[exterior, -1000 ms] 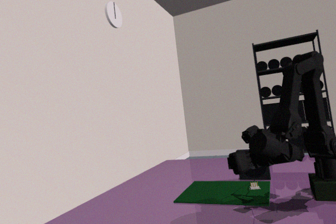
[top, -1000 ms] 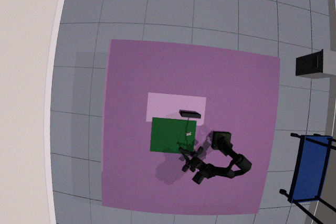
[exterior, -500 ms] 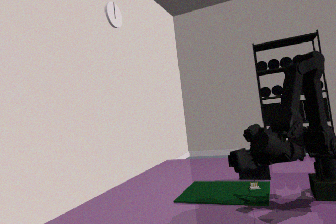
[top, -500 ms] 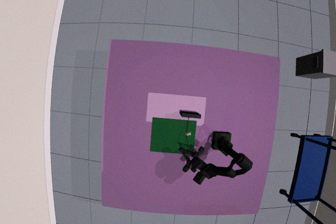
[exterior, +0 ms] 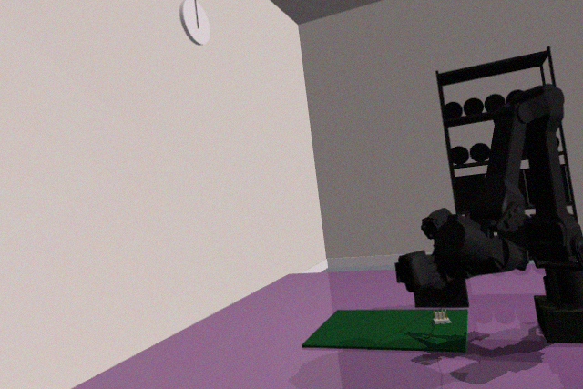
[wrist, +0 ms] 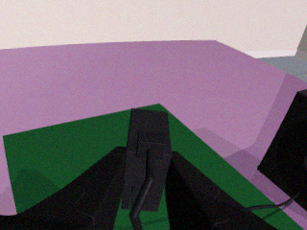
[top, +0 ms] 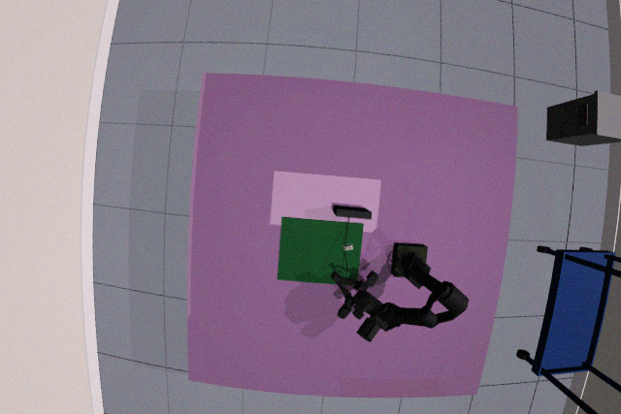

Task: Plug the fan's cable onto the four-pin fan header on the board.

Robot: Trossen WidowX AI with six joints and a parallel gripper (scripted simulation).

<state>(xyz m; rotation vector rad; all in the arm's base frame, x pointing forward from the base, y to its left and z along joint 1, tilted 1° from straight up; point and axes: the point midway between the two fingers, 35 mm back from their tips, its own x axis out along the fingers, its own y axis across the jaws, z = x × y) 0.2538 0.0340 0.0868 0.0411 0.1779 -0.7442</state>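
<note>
Now: the green board 5 cm ahead of my gripper tip, 7 cm to the right of it and 14 cm below it. The rest, counted from my gripper tip: black fan 7 cm behind, 21 cm to the right, 7 cm below; then fan plug 1 cm below.
</note>
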